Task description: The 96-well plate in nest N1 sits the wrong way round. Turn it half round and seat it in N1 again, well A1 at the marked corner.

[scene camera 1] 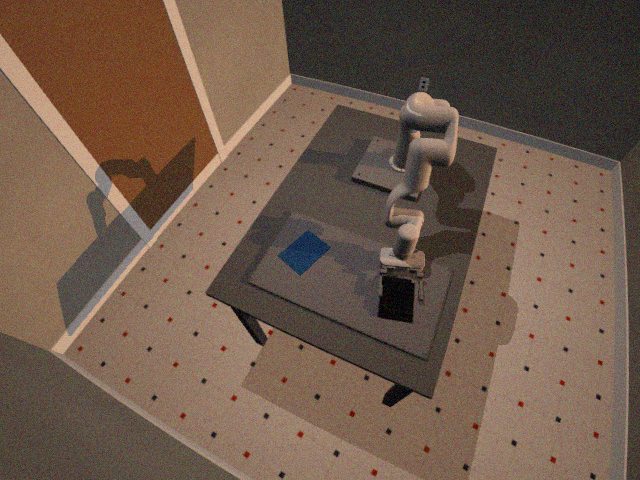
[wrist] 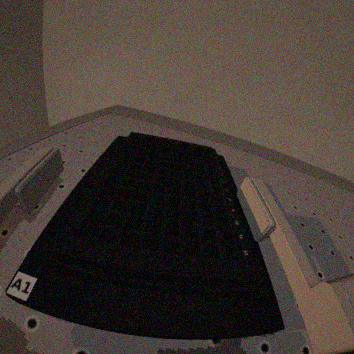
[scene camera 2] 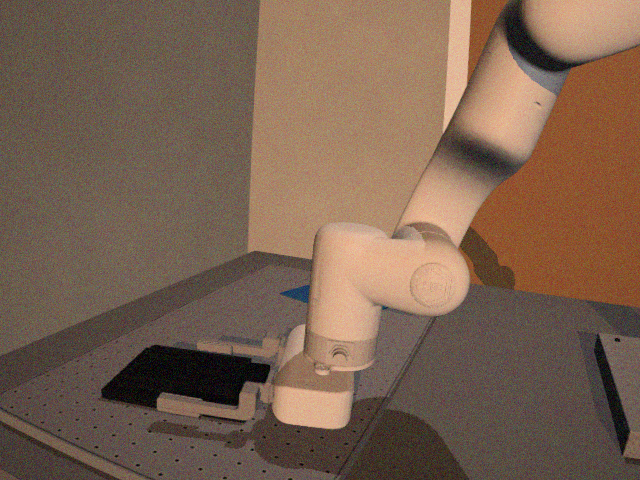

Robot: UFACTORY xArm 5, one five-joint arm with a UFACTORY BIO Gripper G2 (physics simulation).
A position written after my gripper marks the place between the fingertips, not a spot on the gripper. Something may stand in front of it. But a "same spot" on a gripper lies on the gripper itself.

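I can see my gripper in scene camera 1 and scene camera 2, and also in the wrist view (153,171). There is a black 96-well plate too, visible in scene camera 1 (397,292), in scene camera 2 and in the wrist view. On my gripper, (scene camera 1: 387,260) and (scene camera 2: 302,332) are the same spot. For the plate, likewise, (wrist: 160,216) and (scene camera 2: 211,372) are the same spot.
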